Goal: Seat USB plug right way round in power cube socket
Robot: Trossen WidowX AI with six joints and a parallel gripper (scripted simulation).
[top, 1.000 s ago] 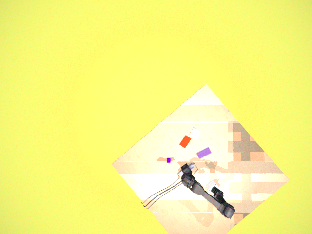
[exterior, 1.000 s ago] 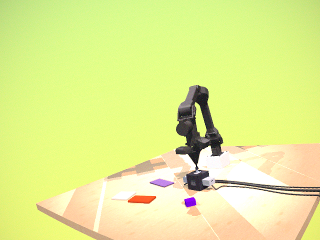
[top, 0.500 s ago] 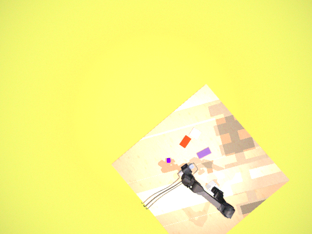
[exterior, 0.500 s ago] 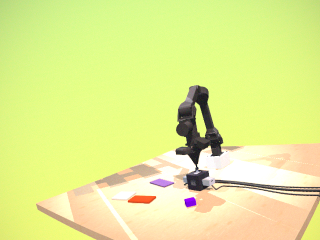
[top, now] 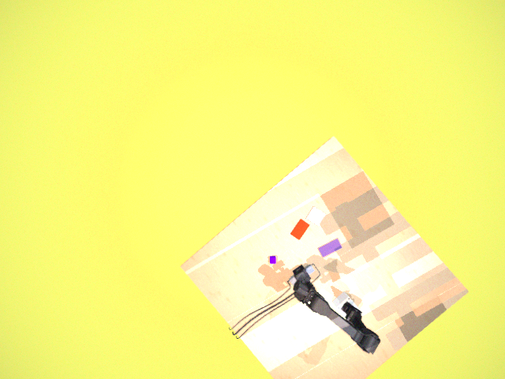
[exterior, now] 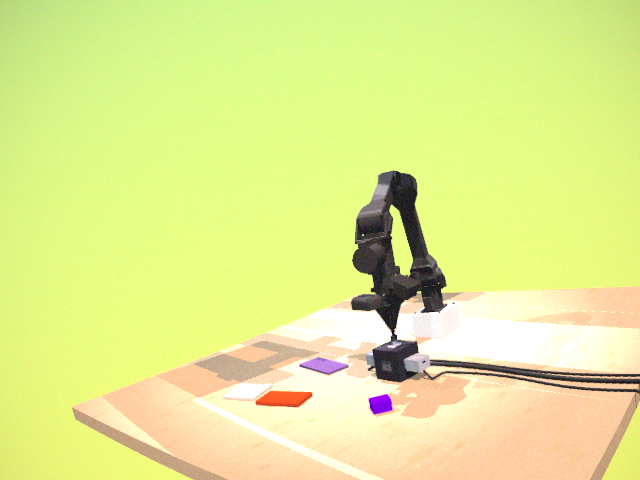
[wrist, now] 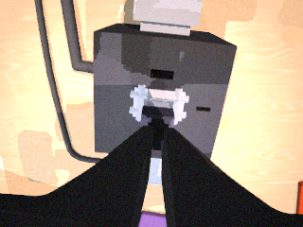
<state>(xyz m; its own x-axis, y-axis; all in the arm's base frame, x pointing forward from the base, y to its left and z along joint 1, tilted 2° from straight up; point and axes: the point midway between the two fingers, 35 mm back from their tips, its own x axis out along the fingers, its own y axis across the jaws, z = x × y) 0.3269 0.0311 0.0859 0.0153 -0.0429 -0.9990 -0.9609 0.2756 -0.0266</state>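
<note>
The usb plug lies 2 cm below my gripper tip. Round my gripper tip: usb socket (5 cm below); then purple block (19 cm ahead, 10 cm below, 5 cm to the left); then purple flat tile (25 cm to the right, 11 cm below, 5 cm behind).
</note>
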